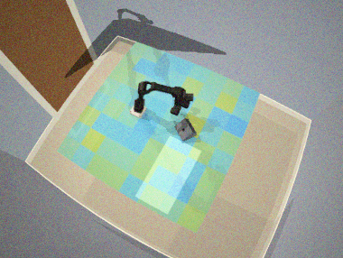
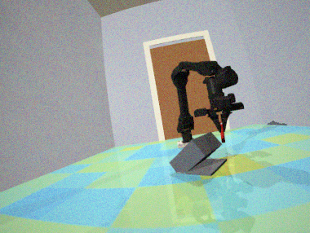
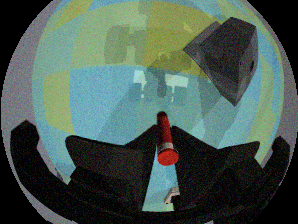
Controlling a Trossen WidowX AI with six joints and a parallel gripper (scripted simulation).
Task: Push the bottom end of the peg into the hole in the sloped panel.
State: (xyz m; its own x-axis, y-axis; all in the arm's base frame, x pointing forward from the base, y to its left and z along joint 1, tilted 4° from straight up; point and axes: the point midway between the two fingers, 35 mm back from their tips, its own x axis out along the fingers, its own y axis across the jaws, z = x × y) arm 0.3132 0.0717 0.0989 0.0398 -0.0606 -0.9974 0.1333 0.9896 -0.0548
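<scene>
The sloped panel is 9 cm ahead of my gripper tip, 14 cm to the right of it and 4 cm below it. The rest, counted from my gripper tip: flat grey base plate: 10 cm ahead, 13 cm to the right, 8 cm below; red peg: 2 cm above.
</scene>
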